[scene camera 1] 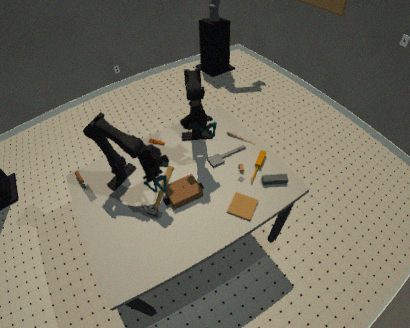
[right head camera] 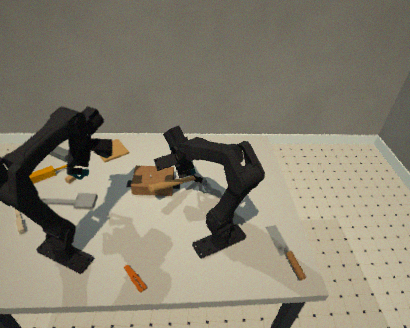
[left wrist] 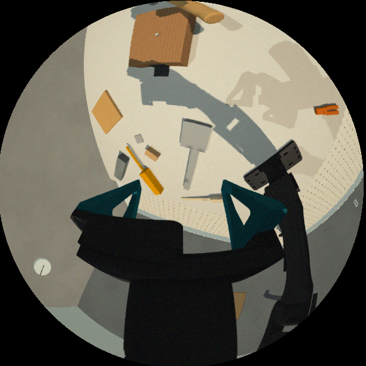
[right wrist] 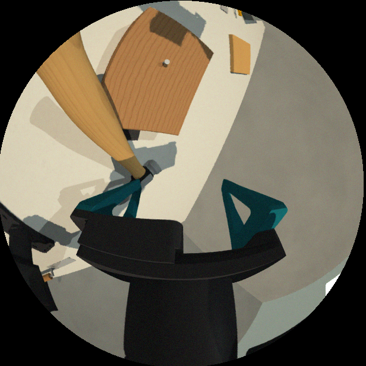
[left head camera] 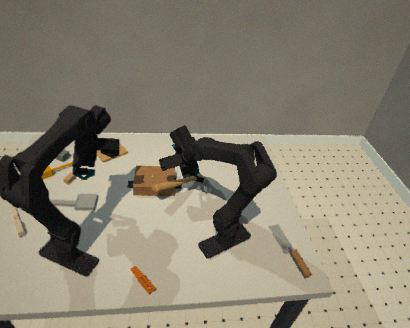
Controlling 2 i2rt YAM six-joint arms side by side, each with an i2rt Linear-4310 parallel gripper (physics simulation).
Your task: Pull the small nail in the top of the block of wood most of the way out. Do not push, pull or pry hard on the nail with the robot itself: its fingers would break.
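Places are measured from the left arm's base along level axes (x up, y back, z right), in centimetres.
Pixels of known places: left gripper, between the fingertips: (scene camera 1: pixel 208 133) (right head camera: pixel 80 167) (left head camera: pixel 84 167); right gripper, between the fingertips: (scene camera 1: pixel 160 192); left arm's base, origin of its link: (scene camera 1: pixel 197 136) (right head camera: pixel 65 255) (left head camera: pixel 69 257); right arm's base, origin of its link: (scene camera 1: pixel 122 176) (right head camera: pixel 219 241) (left head camera: pixel 224 241).
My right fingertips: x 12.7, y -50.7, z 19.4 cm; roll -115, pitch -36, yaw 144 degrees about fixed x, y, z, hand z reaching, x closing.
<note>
Ahead of a thing's pixels: the offset from my right fingertips to its top centre. "spot": to the spot under its first point.
The brown wood block @(dx -6.6, dy +6.4, dz -10.1 cm) (left head camera: pixel 155 172) (right head camera: pixel 158 172) (scene camera 1: pixel 184 191) (left wrist: pixel 162 45) (right wrist: pixel 150 95) sits mid-table between black side pieces. The nail (left wrist: pixel 156 34) (right wrist: pixel 166 62) is upright, its pale head slightly above the block's top. A claw hammer (left head camera: pixel 172 185) (right head camera: pixel 170 185) (scene camera 1: pixel 158 203) (left wrist: pixel 200 11) (right wrist: pixel 80 95) is beside the block, its wooden handle overlapping the block's near corner in the head views. My right gripper (scene camera 1: pixel 156 186) (right wrist: pixel 181 183) is open and empty near the hammer's neck; its left-hand fingertip overlaps the neck in its wrist view; contact is unclear. My left gripper (scene camera 1: pixel 206 130) (left wrist: pixel 181 184) is open and empty above the table.
A grey flat-headed tool @(dx -11.0, dy +31.6, dz -37.2 cm) (left head camera: pixel 86 201) (scene camera 1: pixel 217 160), yellow screwdriver @(dx -9.4, dy +20.3, dz -52.9 cm) (scene camera 1: pixel 260 159) (left wrist: pixel 151 181), tan square @(spot: dx -11.5, dy -4.3, dz -40.5 cm) (scene camera 1: pixel 243 205) (left wrist: pixel 107 112) and grey block @(dx -9.2, dy +10.0, dz -60.6 cm) (scene camera 1: pixel 275 179) lie on the left gripper's side. An orange clamp-like piece @(dx -11.6, dy +47.5, dz +7.0 cm) (left head camera: pixel 143 280) lies near the front edge. A wood-handled blade @(spot: dx -8.9, dy +21.6, dz +54.6 cm) (left head camera: pixel 301 263) lies at the right.
</note>
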